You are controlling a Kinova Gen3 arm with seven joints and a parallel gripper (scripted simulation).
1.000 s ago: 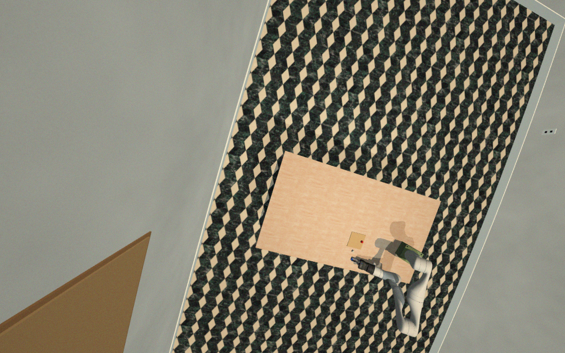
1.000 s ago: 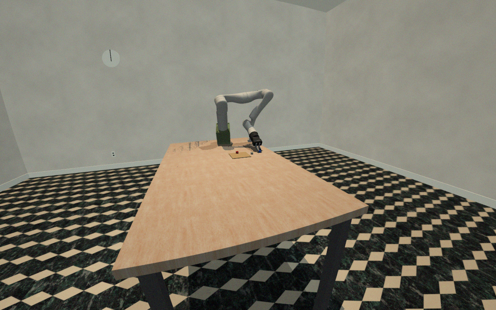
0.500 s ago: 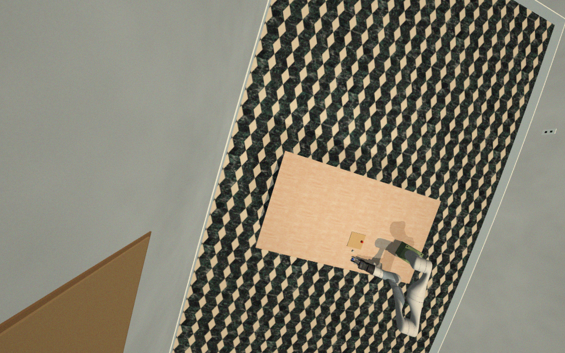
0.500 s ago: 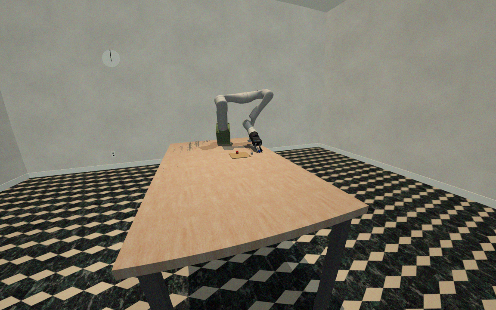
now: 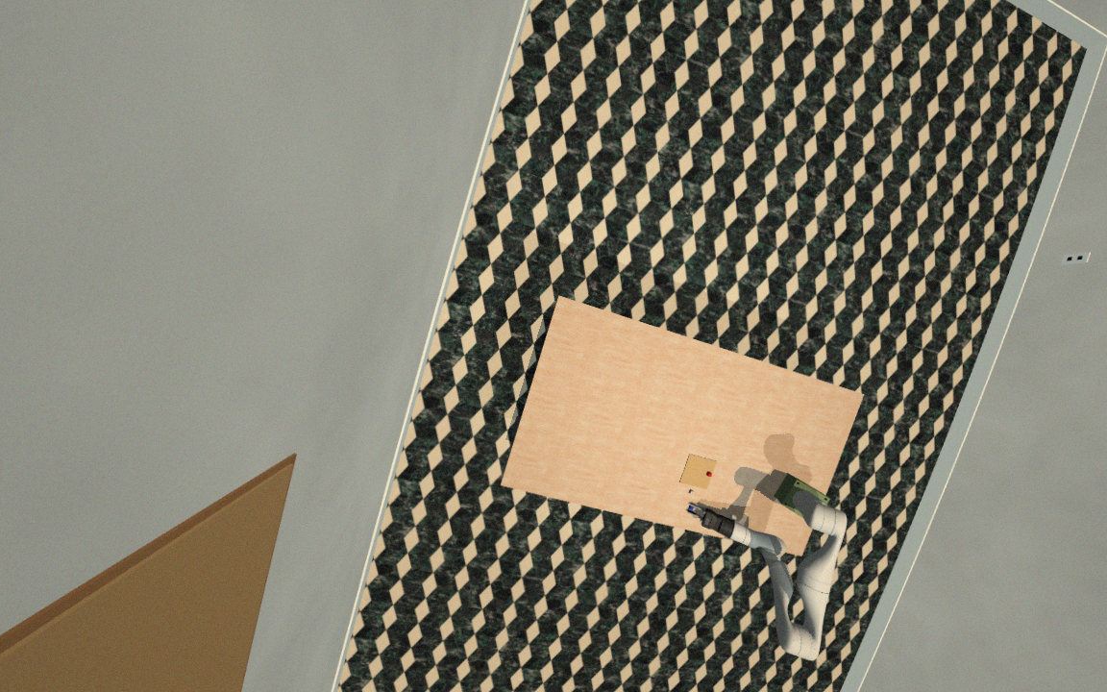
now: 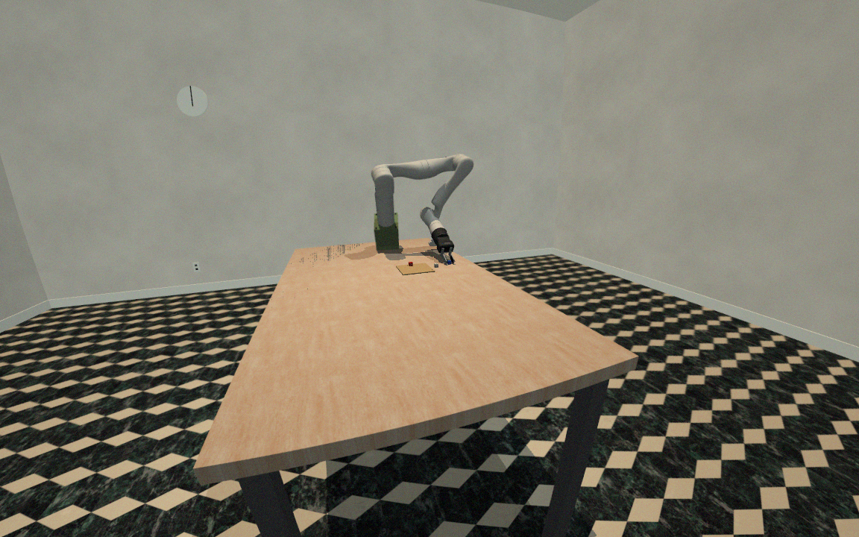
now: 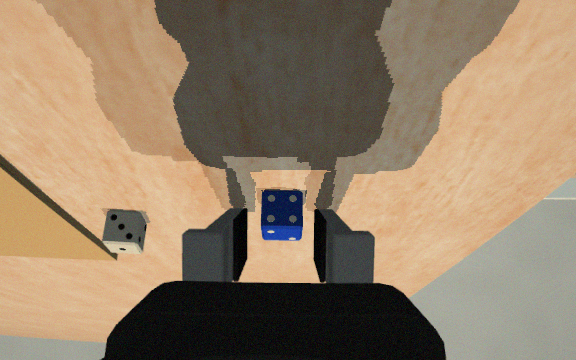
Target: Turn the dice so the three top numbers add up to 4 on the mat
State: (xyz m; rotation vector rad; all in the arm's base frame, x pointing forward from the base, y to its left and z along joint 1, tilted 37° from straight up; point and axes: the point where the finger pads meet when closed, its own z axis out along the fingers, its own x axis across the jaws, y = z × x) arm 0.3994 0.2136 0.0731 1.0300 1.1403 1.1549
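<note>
The blue die is 10 mm below my hand. From my hand the other things lie so: tan mat (20 mm ahead, 170 mm to the right, 20 mm below); red die (30 mm behind, 180 mm to the right, 10 mm below); white die (20 mm ahead, 70 mm to the right, 10 mm below).
</note>
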